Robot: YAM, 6 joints.
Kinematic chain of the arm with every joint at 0, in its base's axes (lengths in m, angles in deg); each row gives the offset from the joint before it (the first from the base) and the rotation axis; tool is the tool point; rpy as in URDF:
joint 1: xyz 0 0 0.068 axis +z
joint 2: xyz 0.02 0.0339 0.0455 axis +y
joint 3: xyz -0.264 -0.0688 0 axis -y
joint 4: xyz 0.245 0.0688 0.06 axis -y
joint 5: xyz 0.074 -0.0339 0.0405 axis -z
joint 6: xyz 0.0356 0 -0.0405 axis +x
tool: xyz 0 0 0 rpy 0 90 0
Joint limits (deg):
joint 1: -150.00..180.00
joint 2: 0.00..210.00
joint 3: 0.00..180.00
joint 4: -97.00..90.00
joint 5: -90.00..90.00
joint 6: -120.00..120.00
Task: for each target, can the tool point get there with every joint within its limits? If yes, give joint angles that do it. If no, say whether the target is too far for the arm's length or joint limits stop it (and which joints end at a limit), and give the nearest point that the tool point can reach.
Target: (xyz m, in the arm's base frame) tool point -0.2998 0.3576 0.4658
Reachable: yes | joints -51.22 22.59 152.21 -17.71 15.91 59.93
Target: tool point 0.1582 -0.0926 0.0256
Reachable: yes | joints -25.70 108.86 27.58 -19.07 24.73 2.86
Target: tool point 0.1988 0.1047 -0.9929
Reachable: no: too far | nearest point 0.2121 0.1117 -0.3802 | short by 0.613 m
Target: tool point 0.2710 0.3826 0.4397
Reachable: yes | joints 54.70 112.15 106.63 30.06 0.07 -21.16
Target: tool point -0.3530 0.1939 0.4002
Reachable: yes | joints 154.60 115.74 134.04 -76.07 41.80 53.88
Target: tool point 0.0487 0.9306 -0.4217
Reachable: no: too far | nearest point 0.0293 0.5595 -0.2024 | short by 0.432 m
